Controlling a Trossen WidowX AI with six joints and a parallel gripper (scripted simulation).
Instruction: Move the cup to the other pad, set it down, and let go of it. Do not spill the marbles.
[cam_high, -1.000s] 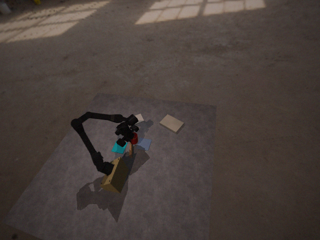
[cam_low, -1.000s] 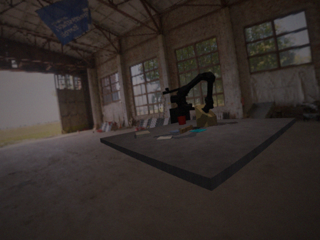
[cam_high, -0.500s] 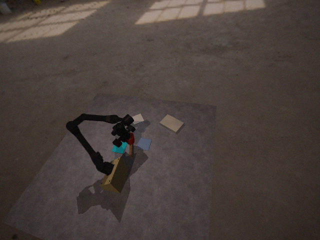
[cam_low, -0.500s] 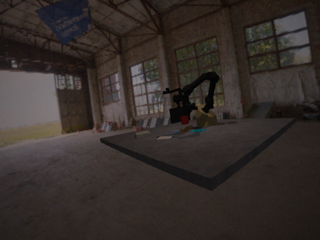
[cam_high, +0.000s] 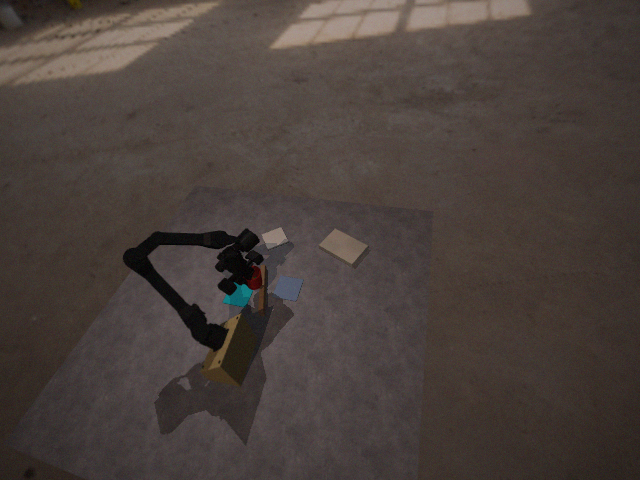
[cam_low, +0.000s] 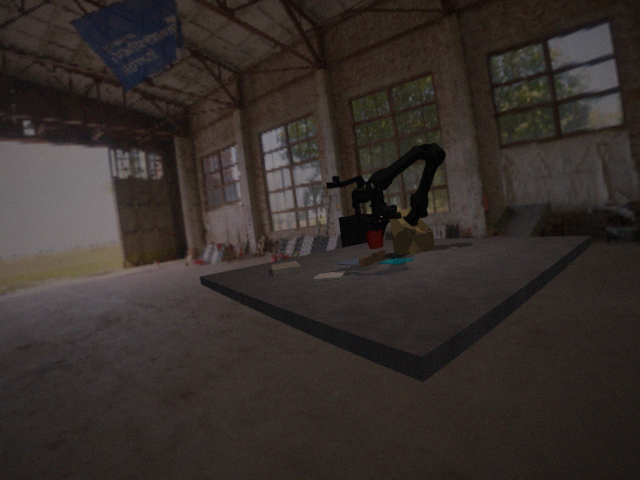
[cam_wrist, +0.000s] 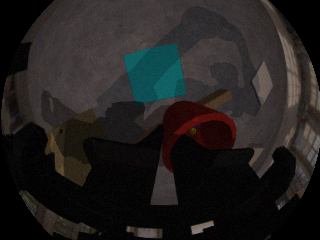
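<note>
Now: the teal block 10 mm ahead of my gripper tip, 70 mm to the left of it and 110 mm below it. Also, from my gripper tip: red cup 30 mm ahead, 20 mm to the right; then wooden bar 30 mm ahead, 30 mm to the right, 90 mm below.
</note>
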